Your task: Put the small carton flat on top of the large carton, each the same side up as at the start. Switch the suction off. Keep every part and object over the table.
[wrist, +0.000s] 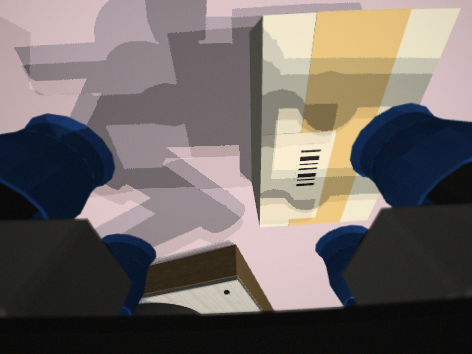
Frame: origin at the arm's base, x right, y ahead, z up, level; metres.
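Where they show: hand, its tool point: (234,209).
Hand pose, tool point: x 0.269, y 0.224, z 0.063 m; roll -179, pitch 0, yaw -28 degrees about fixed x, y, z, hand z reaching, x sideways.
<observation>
After its pixels a point has its place.
One carton (362,95) @[x 0.362, y 0.230, z 0.020 m] with a cream top, an orange-yellow tape stripe and a barcode label lies flat in the right half of the wrist view. Its dark left side face shows. Whether it is the small or the large carton I cannot tell, and a second carton does not show. My gripper (235,200) @[x 0.269, y 0.224, z 0.063 m] shows as four blue suction cups, two on each side. The suction is off and no object hangs from the cups. The upper right cup overlaps the carton's right edge in the view, and the gap beneath it cannot be judged. Shadows of the arm and gripper cross the carton.
A wood-sided box (215,295) @[x 0.134, y 0.037, z 0.003 m] with a pale striped face, a small black dot and a dark round area stands at the bottom centre, partly hidden by the gripper's dark body. The pink table top (295,270) @[x 0.242, y -0.068, z -0.053 m] carries broad arm shadows at the left and upper middle.
</observation>
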